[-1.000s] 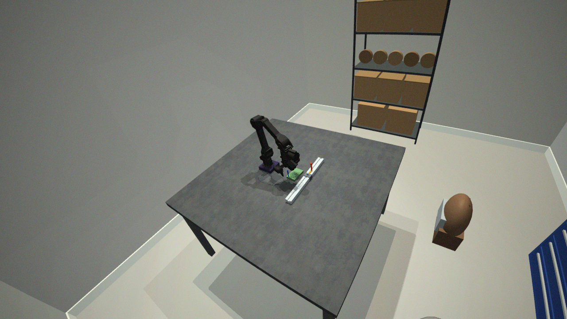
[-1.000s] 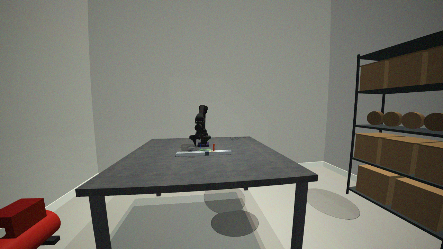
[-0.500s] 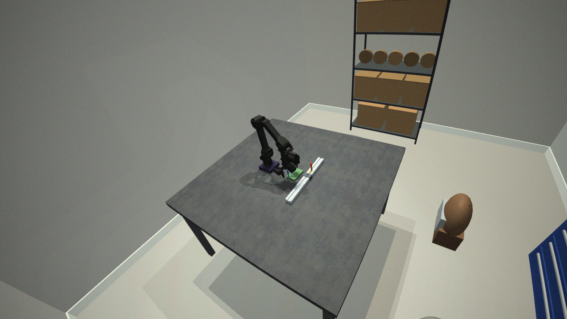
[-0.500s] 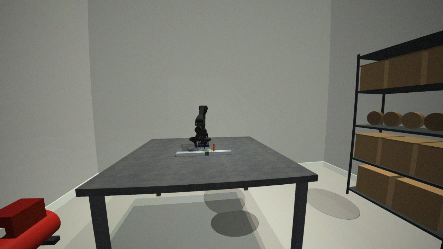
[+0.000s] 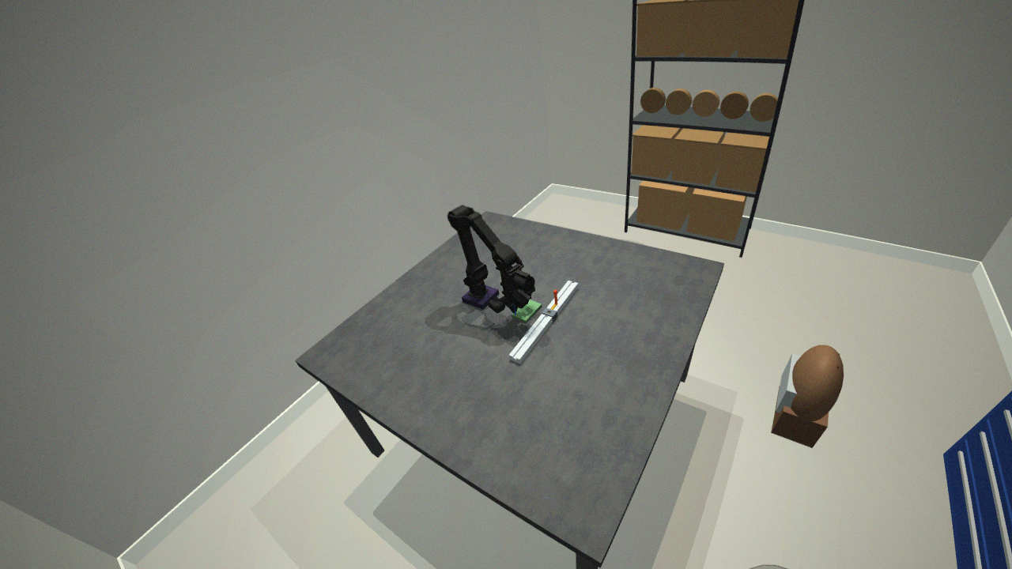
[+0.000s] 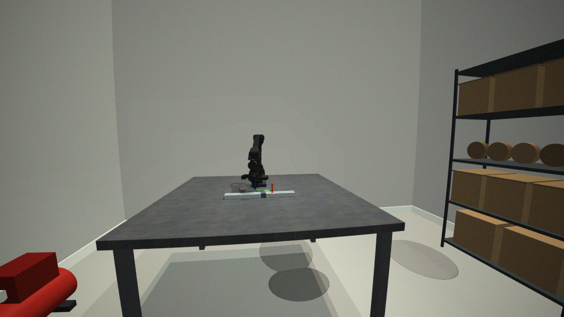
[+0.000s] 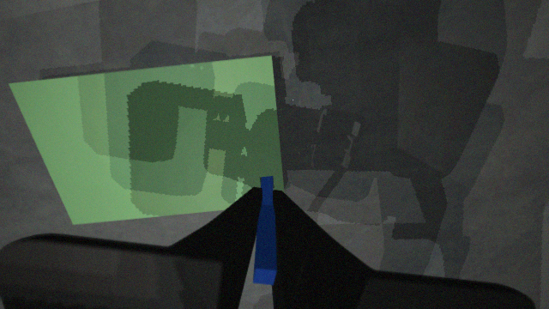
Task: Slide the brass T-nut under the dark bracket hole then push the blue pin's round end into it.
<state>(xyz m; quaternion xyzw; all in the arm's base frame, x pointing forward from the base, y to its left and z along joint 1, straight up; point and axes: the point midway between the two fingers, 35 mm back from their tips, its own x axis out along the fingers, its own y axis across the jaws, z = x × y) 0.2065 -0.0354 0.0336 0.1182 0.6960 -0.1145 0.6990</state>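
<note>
Right now the green tray is 20 mm to the left of my gripper tip, 20 mm below it and 20 mm ahead of it. Round my gripper tip: blue pin right at my gripper tip.
</note>
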